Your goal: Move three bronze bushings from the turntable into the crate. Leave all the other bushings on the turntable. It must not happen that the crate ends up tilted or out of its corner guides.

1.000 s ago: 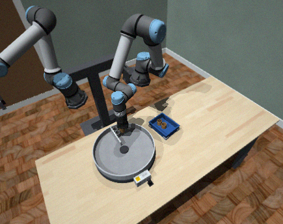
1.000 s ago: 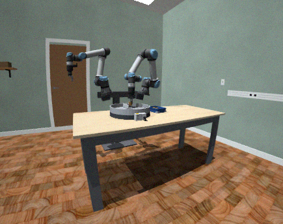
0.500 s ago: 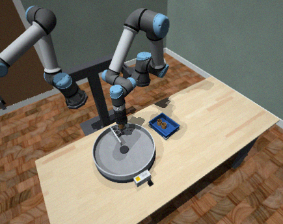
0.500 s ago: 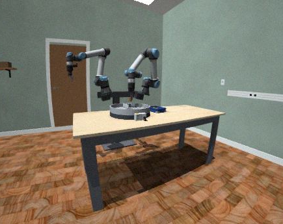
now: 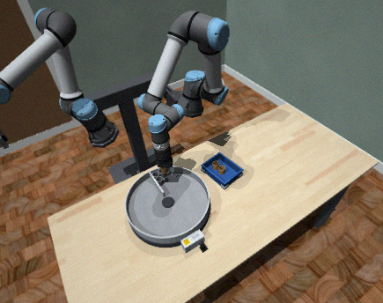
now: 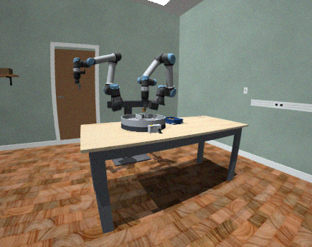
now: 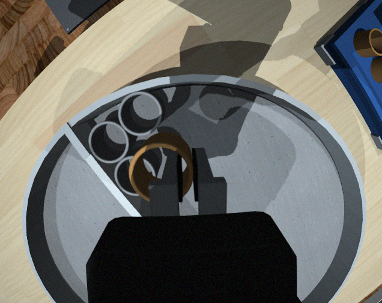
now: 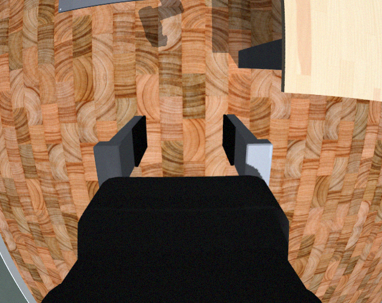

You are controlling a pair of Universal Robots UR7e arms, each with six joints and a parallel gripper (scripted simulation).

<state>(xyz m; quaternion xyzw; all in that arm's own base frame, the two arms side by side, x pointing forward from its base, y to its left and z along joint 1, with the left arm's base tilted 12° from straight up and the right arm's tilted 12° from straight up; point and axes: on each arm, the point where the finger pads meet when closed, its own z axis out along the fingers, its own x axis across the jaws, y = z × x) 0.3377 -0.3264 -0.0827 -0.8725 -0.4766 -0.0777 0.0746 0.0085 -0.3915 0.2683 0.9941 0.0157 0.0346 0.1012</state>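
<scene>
The blue crate is 30 cm to the left of my left hand, 14 cm below it and 5 cm ahead of it. From my left hand the other things lie so: turntable: 14 cm ahead, 11 cm below, 6 cm to the right.
</scene>
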